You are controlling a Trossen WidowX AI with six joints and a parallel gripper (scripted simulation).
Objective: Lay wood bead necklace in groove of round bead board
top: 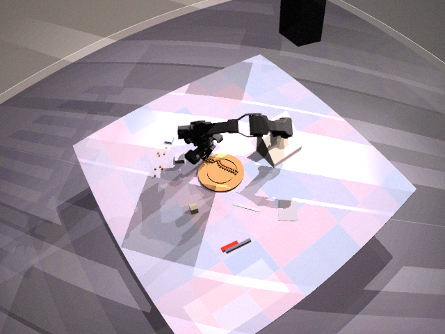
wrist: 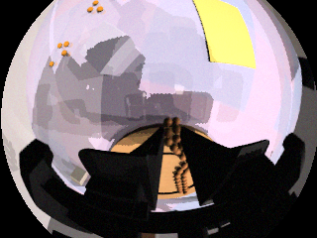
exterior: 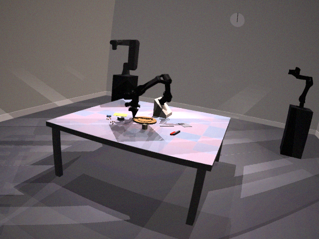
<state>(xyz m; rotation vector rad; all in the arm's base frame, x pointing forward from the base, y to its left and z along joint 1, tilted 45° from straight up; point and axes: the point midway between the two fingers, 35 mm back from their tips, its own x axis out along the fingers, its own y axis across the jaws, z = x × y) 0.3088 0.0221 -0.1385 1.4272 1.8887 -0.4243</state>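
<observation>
My gripper tip is now 3 cm past the round bead board, 9 cm to the right of it and 1 cm above it. Also, from my gripper tip: white block 10 cm ahead, 6 cm to the right; blue block 10 cm ahead, 19 cm to the right, 1 cm below; yellow sheet 3 cm behind, 16 cm to the right, 1 cm below.
</observation>
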